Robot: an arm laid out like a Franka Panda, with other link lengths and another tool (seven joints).
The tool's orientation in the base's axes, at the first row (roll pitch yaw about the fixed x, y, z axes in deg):
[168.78, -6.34, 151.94]
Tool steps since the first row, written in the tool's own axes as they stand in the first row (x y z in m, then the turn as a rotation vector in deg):
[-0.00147, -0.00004, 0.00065, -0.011, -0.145, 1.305]
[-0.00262, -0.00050, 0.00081, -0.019, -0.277, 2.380]
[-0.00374, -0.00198, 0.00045, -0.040, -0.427, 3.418]
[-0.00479, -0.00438, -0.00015, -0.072, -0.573, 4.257]
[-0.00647, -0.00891, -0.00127, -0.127, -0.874, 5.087]
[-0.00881, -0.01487, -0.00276, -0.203, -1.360, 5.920]
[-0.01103, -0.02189, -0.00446, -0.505, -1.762, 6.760]
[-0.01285, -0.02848, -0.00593, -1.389, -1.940, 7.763]
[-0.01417, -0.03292, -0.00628, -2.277, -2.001, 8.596]
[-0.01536, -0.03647, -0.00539, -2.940, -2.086, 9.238]
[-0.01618, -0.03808, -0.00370, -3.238, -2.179, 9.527]
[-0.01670, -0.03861, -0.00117, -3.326, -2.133, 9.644]
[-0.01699, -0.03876, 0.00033, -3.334, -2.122, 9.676]
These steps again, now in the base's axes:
[0.00127, -0.00058, -0.00080, -0.065, 0.161, -1.301]
[0.00205, -0.00147, -0.00118, -0.126, 0.284, -2.376]
[0.00233, -0.00334, -0.00123, -0.184, 0.377, -3.419]
[0.00210, -0.00602, -0.00123, -0.229, 0.424, -4.269]
[0.00140, -0.01093, -0.00120, -0.329, 0.326, -5.142]
[0.00060, -0.01745, -0.00116, -0.499, 0.060, -6.057]
[-0.00082, -0.02488, -0.00110, -0.431, -0.238, -6.987]
[-0.00239, -0.03169, -0.00115, 0.255, -0.581, -8.097]
[-0.00336, -0.03619, -0.00181, 1.001, -0.862, -9.019]
[-0.00403, -0.03958, -0.00349, 1.539, -1.102, -9.734]
[-0.00409, -0.04097, -0.00554, 1.755, -1.257, -10.067]
[-0.00390, -0.04110, -0.00817, 1.853, -1.232, -10.182]
[-0.00372, -0.04103, -0.00969, 1.866, -1.220, -10.212]

